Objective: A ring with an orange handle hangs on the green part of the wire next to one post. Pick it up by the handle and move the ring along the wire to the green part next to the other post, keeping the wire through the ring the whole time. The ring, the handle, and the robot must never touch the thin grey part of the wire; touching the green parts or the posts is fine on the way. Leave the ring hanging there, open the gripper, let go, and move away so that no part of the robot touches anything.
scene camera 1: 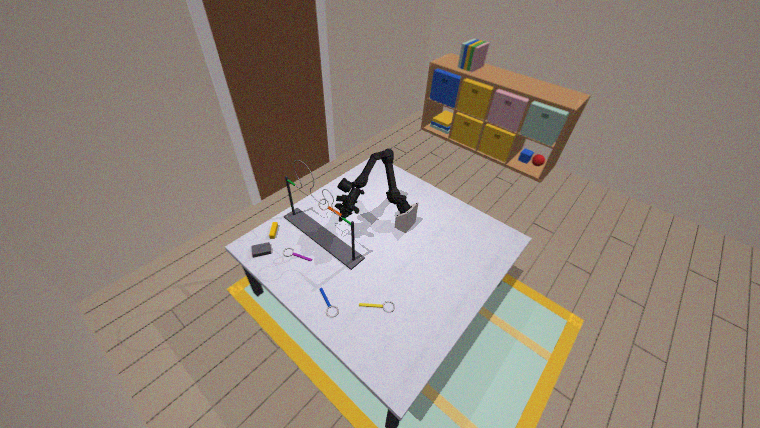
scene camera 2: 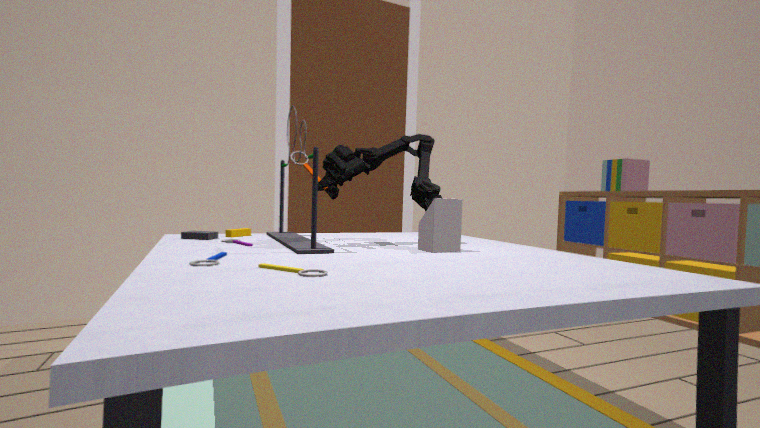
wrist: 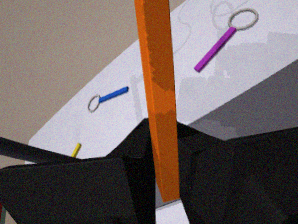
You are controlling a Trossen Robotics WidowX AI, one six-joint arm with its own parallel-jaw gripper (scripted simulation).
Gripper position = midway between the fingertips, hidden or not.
Note:
I see my gripper (scene camera 2: 314, 188).
My gripper shows as well in the wrist view (wrist: 155, 124).

